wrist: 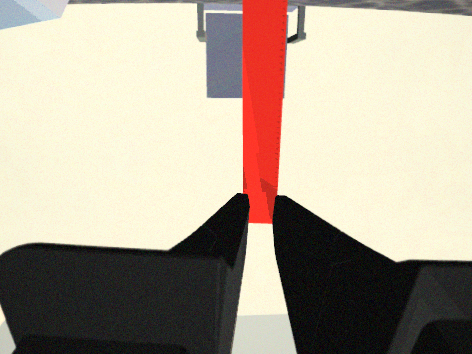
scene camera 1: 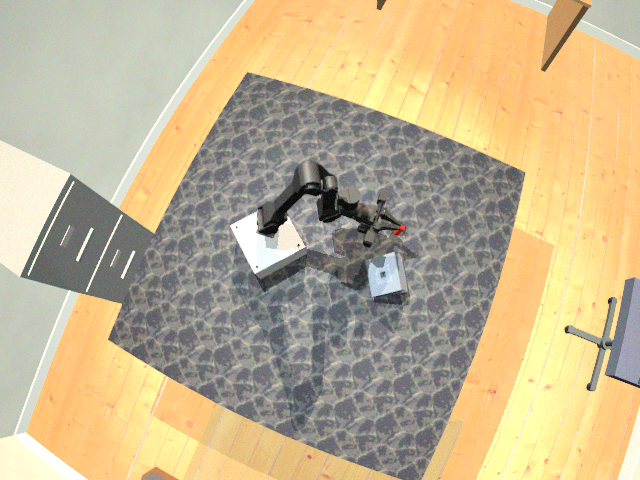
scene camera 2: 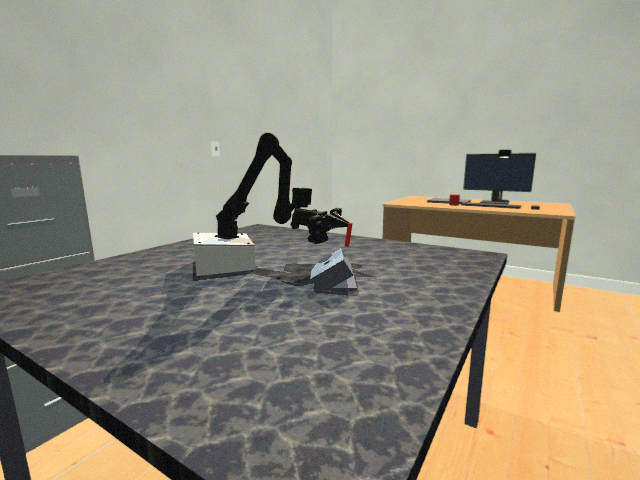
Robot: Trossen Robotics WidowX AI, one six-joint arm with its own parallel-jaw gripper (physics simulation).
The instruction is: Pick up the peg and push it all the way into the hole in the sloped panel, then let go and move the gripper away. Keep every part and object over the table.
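Frame: origin at the arm's base, x ahead, y left, z up, level; centimetres.
Where they show: gripper, between the fingertips: [wrist: 259,206] [scene camera 1: 401,227] [scene camera 2: 348,224]; arm's base, origin of its link: [scene camera 1: 267,227] [scene camera 2: 226,236].
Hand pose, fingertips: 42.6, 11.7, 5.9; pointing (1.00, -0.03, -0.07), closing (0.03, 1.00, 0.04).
Note:
Things, the pixels of their centre, and the offset from my fingertips, as dx, dy, dz. Level surfaces: height alone.
- red peg, middle of its body: [wrist: 262,111] [scene camera 1: 399,230] [scene camera 2: 348,234] -0.1, +0.0, -3.4
- light blue sloped panel, middle of its body: [scene camera 2: 333,270] [scene camera 1: 387,275] +0.9, -13.8, -11.6
- stone-patterned table, height of its surface: dz -15.5
My gripper [scene camera 1: 399,227] [scene camera 2: 348,224] [wrist: 259,206] is shut on the red peg [scene camera 1: 397,231] [scene camera 2: 348,235] [wrist: 265,90] near its top end. The peg hangs down from the fingertips, close to upright and slightly tilted, clear of the table. The light blue sloped panel [scene camera 1: 389,287] [scene camera 2: 338,268] stands on the table, with a small dark square hole in its face; its corner also shows at the top left of the wrist view [wrist: 25,12]. In scene camera 1 the peg is above and to the right of the panel, apart from it. The hole does not show in the wrist view.
The arm's white base box [scene camera 1: 279,260] [scene camera 2: 224,259] stands on the stone-patterned table [scene camera 1: 232,320] [scene camera 2: 289,372], left of the panel. Off the table are a grey cabinet [scene camera 1: 98,237] [scene camera 2: 43,206], a wooden desk [scene camera 2: 465,227] and a chair [scene camera 1: 628,335] [wrist: 222,60].

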